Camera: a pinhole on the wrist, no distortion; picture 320 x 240 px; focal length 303.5 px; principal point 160.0 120.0 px. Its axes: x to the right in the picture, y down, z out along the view. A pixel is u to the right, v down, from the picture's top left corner.
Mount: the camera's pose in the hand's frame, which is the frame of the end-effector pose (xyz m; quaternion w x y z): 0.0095 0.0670 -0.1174 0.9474 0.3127 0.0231 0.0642
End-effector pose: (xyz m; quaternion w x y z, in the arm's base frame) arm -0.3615 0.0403 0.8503 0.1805 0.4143 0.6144 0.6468
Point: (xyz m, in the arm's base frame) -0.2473 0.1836 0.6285
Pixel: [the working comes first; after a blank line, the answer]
In the camera's frame: -0.0779 -0.0218 0.4118

102.6 103.9
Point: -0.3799 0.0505 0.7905
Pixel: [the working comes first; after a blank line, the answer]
In the camera's frame: -0.0279 -0.0337 0.1692

109.9 59.5
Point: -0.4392 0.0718 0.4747
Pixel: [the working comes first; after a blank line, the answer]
In the camera's frame: -0.1191 -0.2822 0.3527

outside the picture
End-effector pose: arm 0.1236 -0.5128 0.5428 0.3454 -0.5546 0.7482 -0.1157
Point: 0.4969 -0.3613 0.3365
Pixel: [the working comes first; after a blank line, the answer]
In the camera's frame: -0.1468 0.1939 0.5298

75.9 231.1
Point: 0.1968 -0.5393 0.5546
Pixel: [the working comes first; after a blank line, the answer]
In the camera's frame: -0.0200 -0.0202 0.2021

130.0 89.7
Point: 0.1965 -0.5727 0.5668
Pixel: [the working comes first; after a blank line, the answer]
In the camera's frame: 0.0030 -0.0473 0.2022

164.5 48.9
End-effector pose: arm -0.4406 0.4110 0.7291 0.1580 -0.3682 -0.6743 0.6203
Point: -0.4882 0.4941 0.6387
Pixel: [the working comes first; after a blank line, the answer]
In the camera's frame: 0.1013 0.0532 0.0927

outside the picture
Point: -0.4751 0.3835 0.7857
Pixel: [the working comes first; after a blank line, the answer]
In the camera's frame: -0.0370 -0.0122 0.1957

102.6 101.0
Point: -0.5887 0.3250 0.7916
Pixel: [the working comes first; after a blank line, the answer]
In the camera's frame: -0.0077 0.0240 0.3149

152.6 143.1
